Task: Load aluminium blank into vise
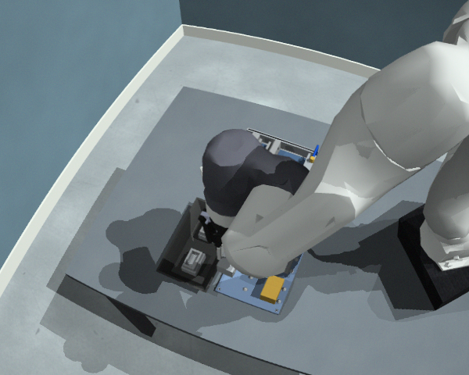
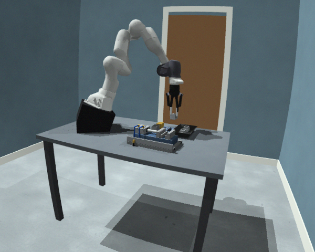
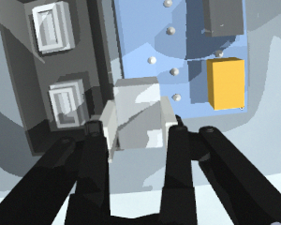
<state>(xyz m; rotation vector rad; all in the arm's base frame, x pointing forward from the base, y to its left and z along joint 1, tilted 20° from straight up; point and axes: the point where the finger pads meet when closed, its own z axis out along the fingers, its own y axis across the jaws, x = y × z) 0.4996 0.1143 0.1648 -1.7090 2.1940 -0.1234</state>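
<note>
Now: the moving jaw 34 cm to the right of my hand, 7 cm below it and 3 cm behind it. Also, from my hand: vise (33 cm to the right, 11 cm below, 6 cm behind); blue infeed plate (14 cm below, 7 cm behind, 3 cm to the right); brass blank (12 cm below, 10 cm behind, 2 cm to the left).
</note>
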